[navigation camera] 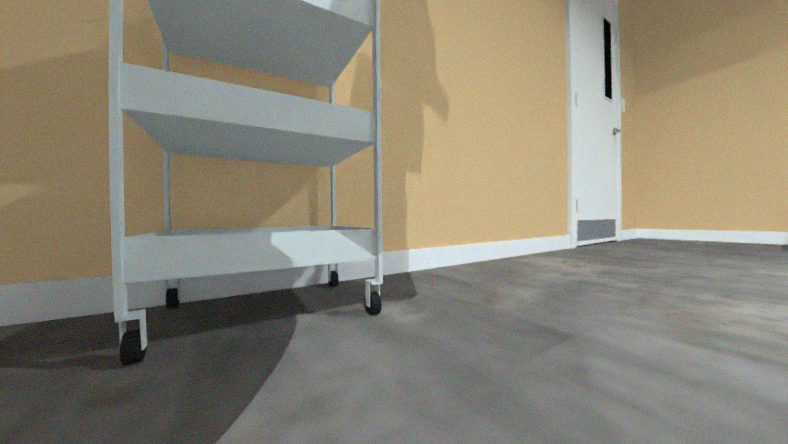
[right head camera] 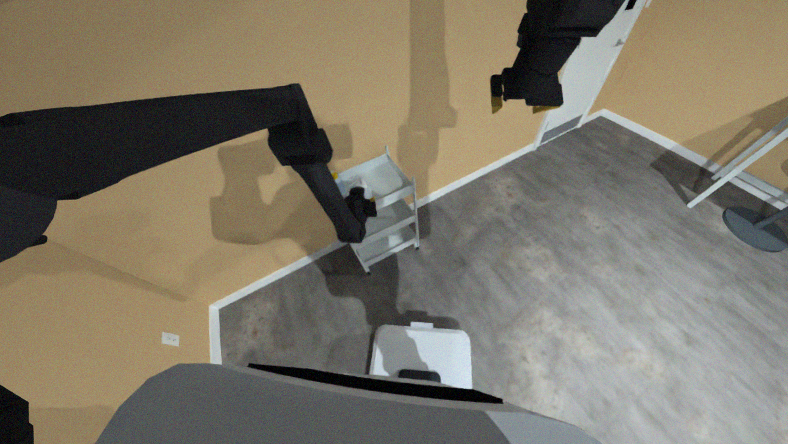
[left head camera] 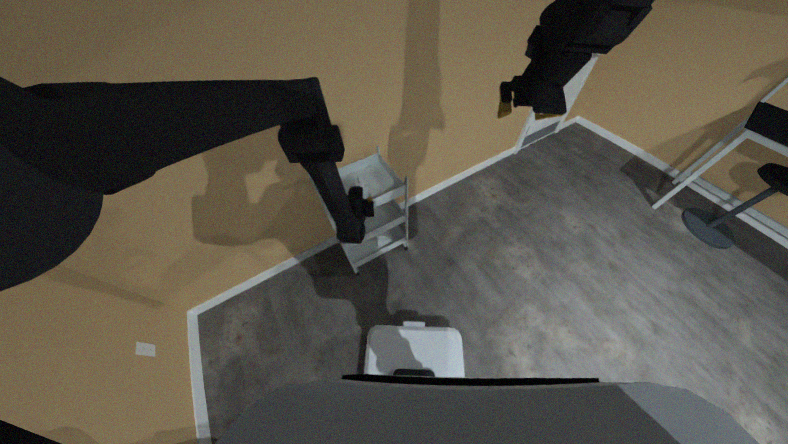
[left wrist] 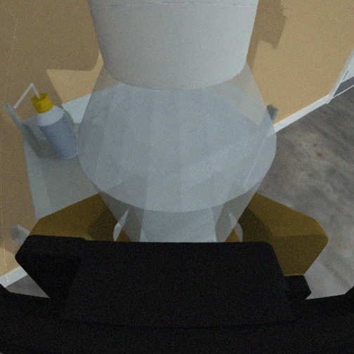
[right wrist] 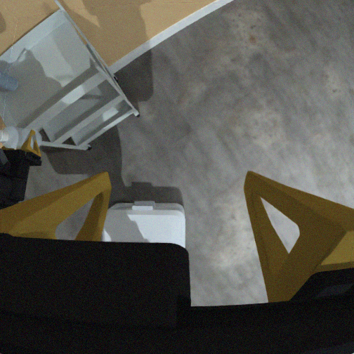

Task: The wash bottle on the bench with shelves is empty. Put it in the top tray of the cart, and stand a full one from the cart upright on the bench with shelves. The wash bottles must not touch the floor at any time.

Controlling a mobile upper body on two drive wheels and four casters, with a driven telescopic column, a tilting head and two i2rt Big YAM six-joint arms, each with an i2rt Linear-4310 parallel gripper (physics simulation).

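Places are measured from the left arm's base along level axes (x ahead, y left, z up), in metres.
Pixels of known places: left gripper, fingertip midpoint: [right head camera: 368, 197] [left head camera: 364, 197]; right gripper, fingertip midpoint: [right head camera: 512, 111] [left head camera: 516, 116].
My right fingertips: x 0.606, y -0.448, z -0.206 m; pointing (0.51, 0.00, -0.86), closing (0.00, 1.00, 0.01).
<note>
Behind a point stands the place of what it marks.
My left gripper [left head camera: 366, 205] @[x 0.714, y 0.001, z -0.623 m] [right head camera: 368, 202] @[x 0.714, y 0.001, z -0.623 m] [left wrist: 178, 179] is shut on the empty wash bottle [left wrist: 175, 150] [right head camera: 359, 183] @[x 0.686, y 0.009, z -0.511 m], translucent with a white part at its far end. It holds it at the near side of the cart [left head camera: 406, 215] @[x 0.939, y -0.169, z -1.045 m] [right head camera: 416, 220] @[x 0.939, y -0.172, z -1.099 m] [right wrist: 75, 92] [navigation camera: 248, 113] @[x 0.807, y 0.049, z -1.091 m]; whether the bottle touches the top tray is unclear. A full blue wash bottle [left wrist: 60, 135] [right wrist: 7, 82] with a yellow cap stands in the top tray, near its left end in the left wrist view. My right gripper [left head camera: 523, 115] @[x 0.606, y -0.448, z -0.206 m] [right head camera: 520, 109] @[x 0.606, y -0.448, z -0.206 m] [right wrist: 177, 179] is open and empty. The bench with shelves cannot be made out.
A white lidded box [left head camera: 441, 352] @[x 0.189, y -0.369, z -1.248 m] [right head camera: 452, 352] @[x 0.202, y -0.390, z -1.248 m] [right wrist: 160, 227] is close in front of my base. The cart stands near the tan wall. A white door [navigation camera: 592, 143] @[x 2.394, y -1.667, z -0.739 m] [right head camera: 595, 71] @[x 2.527, y -1.864, z -0.810 m] is farther right. A white-framed table [left head camera: 711, 159] @[x 1.434, y -2.617, z -0.901 m] and a round stool base [left head camera: 708, 228] [right head camera: 755, 231] are at the right.
</note>
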